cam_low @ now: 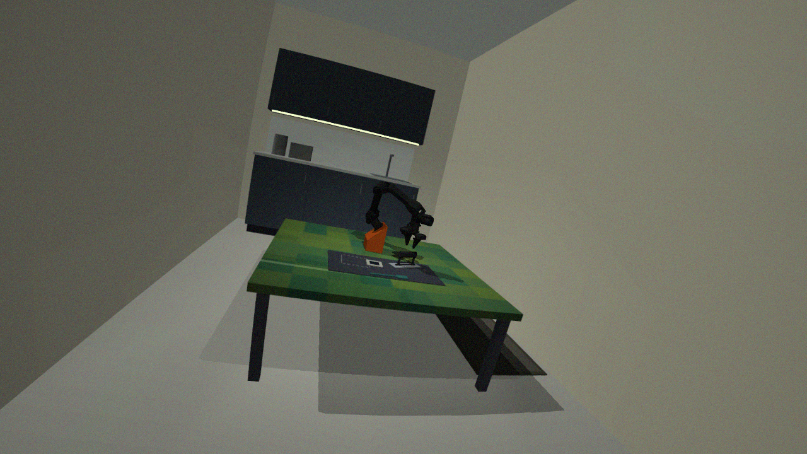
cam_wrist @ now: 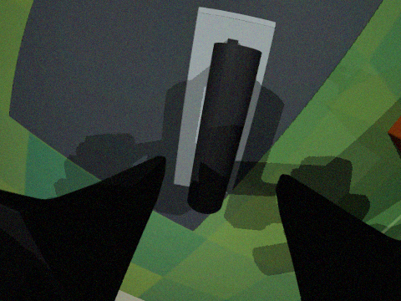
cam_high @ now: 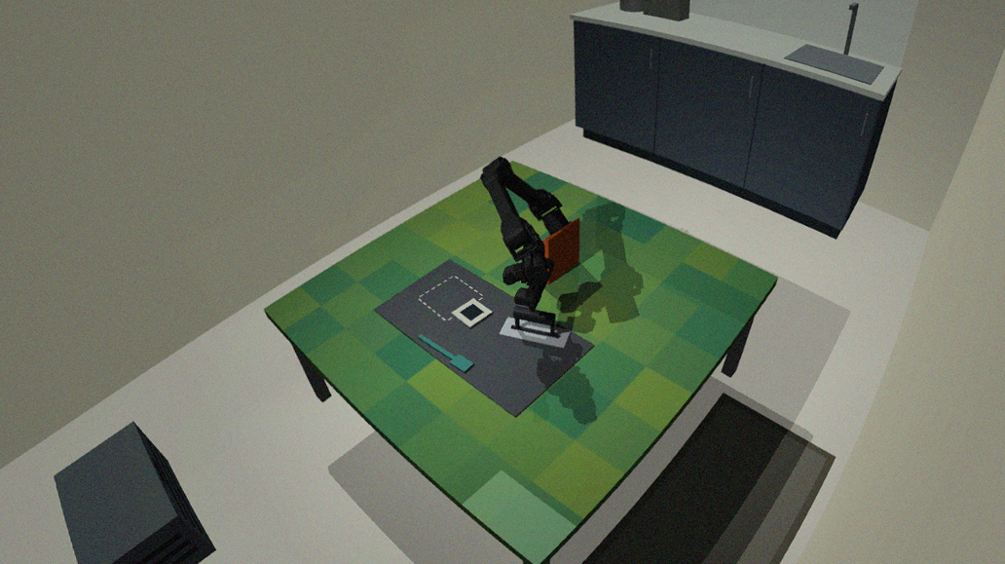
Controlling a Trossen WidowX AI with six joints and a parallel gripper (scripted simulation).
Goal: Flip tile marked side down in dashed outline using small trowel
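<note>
Right now my gripper tip is 80 mm above the small trowel, 20 mm to the left of it and 20 mm short of it. From my gripper tip the other things lie so: dark mat (140 mm to the right, 140 mm below, 120 mm ahead); teal spatula-like tool (250 mm ahead, 110 mm below, 100 mm to the right); tile (200 mm to the right, 110 mm below, 100 mm ahead).
</note>
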